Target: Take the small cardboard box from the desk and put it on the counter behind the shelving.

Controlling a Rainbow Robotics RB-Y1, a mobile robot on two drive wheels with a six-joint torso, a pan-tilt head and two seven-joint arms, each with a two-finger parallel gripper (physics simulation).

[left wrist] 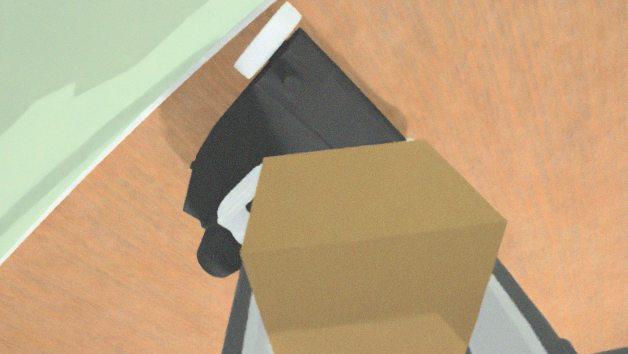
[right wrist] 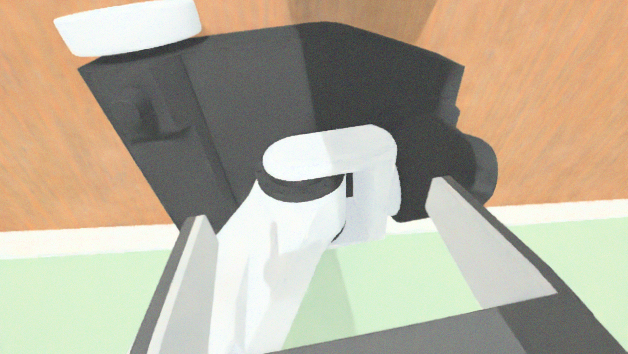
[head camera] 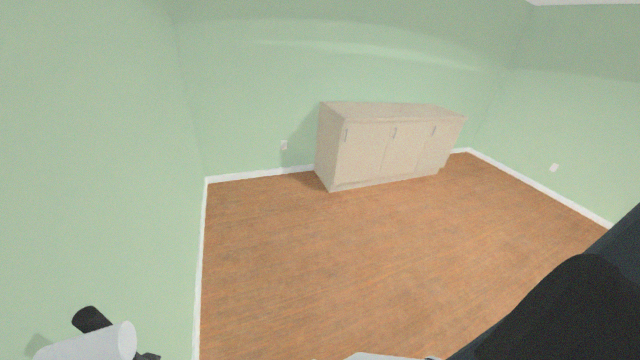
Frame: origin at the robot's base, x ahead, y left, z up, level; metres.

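Seen in the pictures: left gripper, fingertip midpoint: (left wrist: 352,233); right gripper, fingertip midpoint: (right wrist: 323,210).
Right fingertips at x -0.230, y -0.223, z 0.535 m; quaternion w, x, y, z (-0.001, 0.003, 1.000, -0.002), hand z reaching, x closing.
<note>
A point is followed by its place in that frame.
A small brown cardboard box (left wrist: 372,195) {x 0.130, y 0.238, z 0.793 m} fills the lower middle of the left wrist view. My left gripper (left wrist: 367,290) {x 0.106, y 0.215, z 0.774 m} is shut on it, with a finger at each side, and holds it above the floor. My right gripper (right wrist: 323,210) {x -0.230, y -0.223, z 0.535 m} is open, its two fingers wide apart with no object gripped between them. The box does not show in the head view; part of my left arm is at the lower left there. A beige cabinet with three doors and a flat top (head camera: 395,111) {x 1.384, y -2.020, z 0.910 m} stands against the far wall. The desk and shelving do not show.
Green walls (head camera: 100,150) {x 0.633, y 0.228, z 1.161 m} stand at the left, back and right. A wooden floor (head camera: 350,250) {x 0.627, y -0.971, z 0.001 m} lies between me and the cabinet. A dark part of my body covers the lower right of the head view. My dark base (left wrist: 320,95) {x 0.013, y 0.099, z 0.191 m} (right wrist: 250,90) {x -0.165, y -0.155, z 0.169 m} shows in both wrist views, near the wall.
</note>
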